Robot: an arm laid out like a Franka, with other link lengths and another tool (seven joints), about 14 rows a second.
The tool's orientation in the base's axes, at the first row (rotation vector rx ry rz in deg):
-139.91, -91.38, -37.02
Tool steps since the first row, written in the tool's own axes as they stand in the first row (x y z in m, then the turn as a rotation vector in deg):
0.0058, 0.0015, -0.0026, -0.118, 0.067, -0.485
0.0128, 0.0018, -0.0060, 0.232, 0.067, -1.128
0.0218, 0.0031, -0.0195, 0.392, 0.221, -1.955
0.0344, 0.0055, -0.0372, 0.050, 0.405, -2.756
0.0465, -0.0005, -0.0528, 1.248, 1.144, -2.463
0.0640, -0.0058, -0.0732, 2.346, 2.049, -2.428
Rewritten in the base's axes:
0.0026, 0.0033, 0.0050, -0.110, -0.299, 0.390
0.0044, 0.0078, 0.0111, -0.165, -0.235, 1.117
0.0050, 0.0100, 0.0272, -0.194, -0.460, 1.943
0.0066, 0.0132, 0.0488, -0.361, -1.108, 2.531
0.0011, 0.0203, 0.0674, 0.792, -0.316, 2.865
-0.0032, 0.0298, 0.0927, 1.990, 0.232, 3.403

